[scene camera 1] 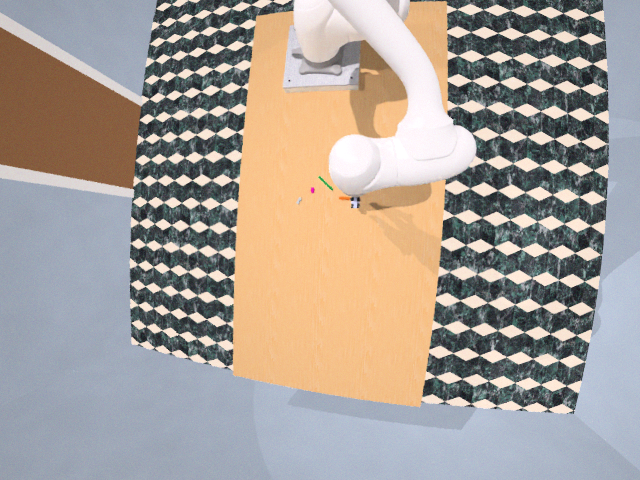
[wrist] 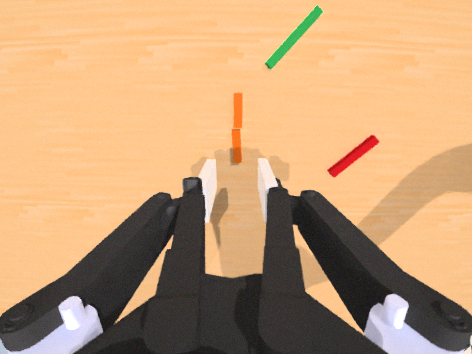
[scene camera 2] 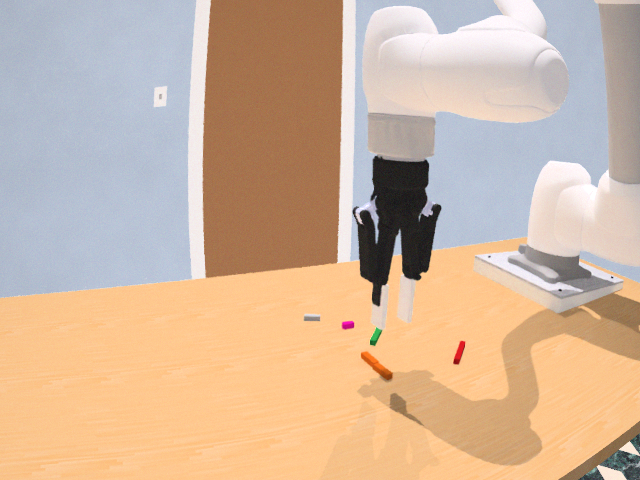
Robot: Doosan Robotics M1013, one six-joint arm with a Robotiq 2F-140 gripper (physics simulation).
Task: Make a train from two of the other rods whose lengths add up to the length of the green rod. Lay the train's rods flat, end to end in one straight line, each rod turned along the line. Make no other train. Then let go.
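Where they show: gripper, between the fingertips: (wrist: 237, 173) (scene camera 2: 391, 322); arm's base, origin of its link: (scene camera 1: 323, 56) (scene camera 2: 549, 269).
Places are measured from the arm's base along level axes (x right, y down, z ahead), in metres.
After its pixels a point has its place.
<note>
Two short orange rods lie flat end to end, with a thin seam between them and a very slight sideways offset and turn. The first orange rod (scene camera 1: 343, 198) @[x -0.171, y 0.024, z 0.588 m] (scene camera 2: 368, 357) @[x -0.174, y 0.024, z 0.589 m] (wrist: 238, 110) @[x -0.173, y 0.024, z 0.586 m] is nearer the green rod (scene camera 1: 325, 183) @[x -0.089, y 0.024, z 0.536 m] (scene camera 2: 375, 336) @[x -0.107, y 0.024, z 0.547 m] (wrist: 294, 37) @[x -0.088, y 0.024, z 0.534 m]. The second orange rod (scene camera 2: 383, 370) @[x -0.222, y 0.024, z 0.585 m] (wrist: 236, 146) @[x -0.215, y 0.024, z 0.584 m] is nearer my gripper in the wrist view. The longer green rod lies apart at a slant. My gripper (scene camera 1: 355, 202) @[x -0.223, y -0.058, z 0.582 m] (scene camera 2: 392, 323) @[x -0.223, y -0.058, z 0.582 m] (wrist: 237, 173) @[x -0.223, y -0.058, z 0.582 m] is partly open and empty, raised above the table by the second orange rod. A red rod (scene camera 2: 459, 352) @[x -0.220, y 0.024, z 0.441 m] (wrist: 353, 156) @[x -0.211, y 0.024, z 0.437 m] lies apart; the arm hides it in scene camera 1.
A short magenta rod (scene camera 1: 312, 190) @[x -0.039, y 0.024, z 0.571 m] (scene camera 2: 347, 324) @[x -0.043, y 0.025, z 0.573 m] and a grey rod (scene camera 1: 298, 200) @[x 0.013, y 0.024, z 0.620 m] (scene camera 2: 311, 317) @[x 0.008, y 0.027, z 0.623 m] lie on the wooden table (scene camera 1: 310, 310) @[x -0.105, y 0.034, z 1.072 m] (scene camera 2: 155, 387) @[x -0.178, y 0.034, z 0.929 m], beyond the green rod from my gripper. The robot's base plate (scene camera 1: 320, 82) @[x -0.009, y -0.006, z 0.123 m] (scene camera 2: 547, 294) @[x -0.121, y 0.004, z 0.127 m] is at the table's far end in scene camera 1.
</note>
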